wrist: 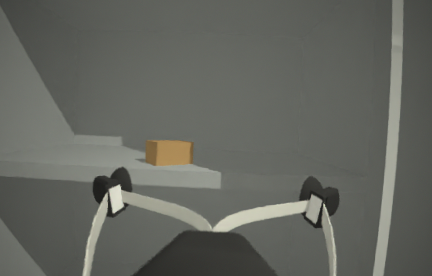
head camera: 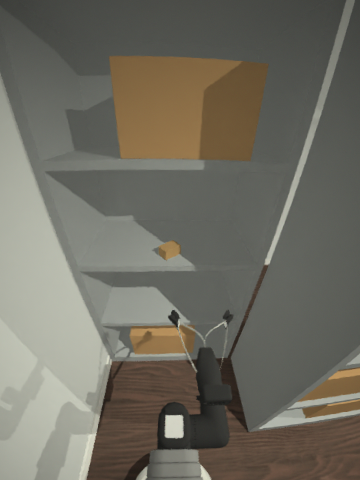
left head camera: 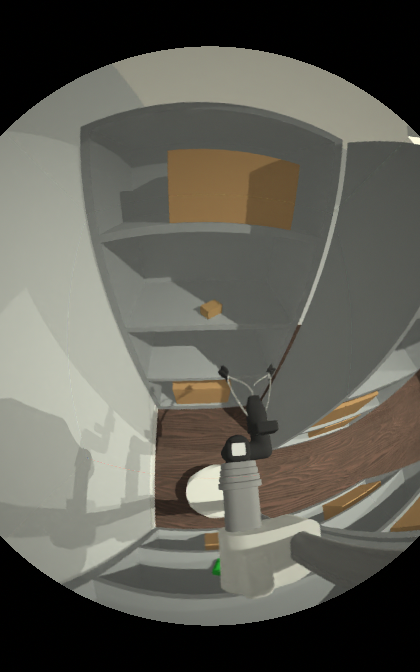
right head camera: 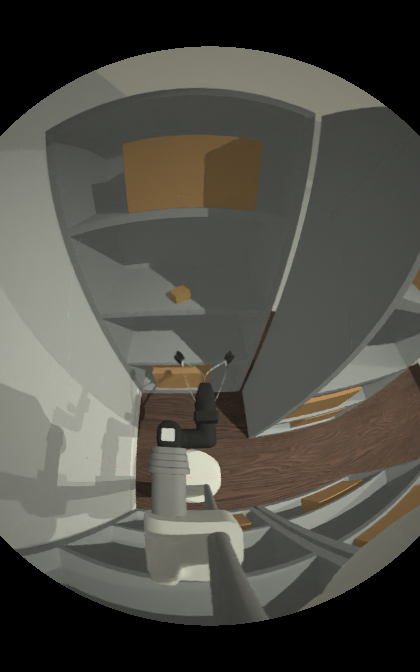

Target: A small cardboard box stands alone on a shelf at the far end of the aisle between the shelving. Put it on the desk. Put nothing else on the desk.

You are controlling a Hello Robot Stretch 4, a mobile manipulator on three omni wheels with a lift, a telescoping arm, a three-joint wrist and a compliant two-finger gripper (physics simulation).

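Frame: origin at the robot's base, x right, y back, z down, level; millimetres.
Seen in the pictures: gripper, fingertip midpoint: [wrist: 215, 188] [head camera: 200, 311].
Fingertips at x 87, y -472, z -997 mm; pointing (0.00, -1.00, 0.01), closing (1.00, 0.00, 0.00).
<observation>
Offsets run from my fingertips to a thing's top centre.
The small cardboard box {dx -113, dy -354, dz -17 mm} [head camera: 169, 250] [left head camera: 211, 309] [right head camera: 180, 294] [wrist: 169, 153] stands alone on a middle shelf [head camera: 120, 250] [left head camera: 165, 310] [right head camera: 130, 295] [wrist: 100, 172] of the shelving straight ahead, near its front edge. My gripper [head camera: 201, 317] [left head camera: 247, 371] [right head camera: 204, 357] [wrist: 215, 188] is open, with its fingers wide apart and nothing between them. It is in front of the shelving, apart from the box. In the wrist view the box shows beyond the fingertips, left of the middle between them and a little higher. The desk does not show in these views.
A large cardboard box {dx -54, dy -430, dz -694 mm} [head camera: 185, 107] [left head camera: 230, 187] [right head camera: 192, 172] stands on the shelf above, another {dx -170, dy -427, dz +677 mm} [head camera: 160, 340] on the bottom shelf. A wall [head camera: 30, 225] runs along the left, a tall grey panel [head camera: 305, 280] along the right. A green object [left head camera: 217, 567] lies on shelving behind the arm.
</observation>
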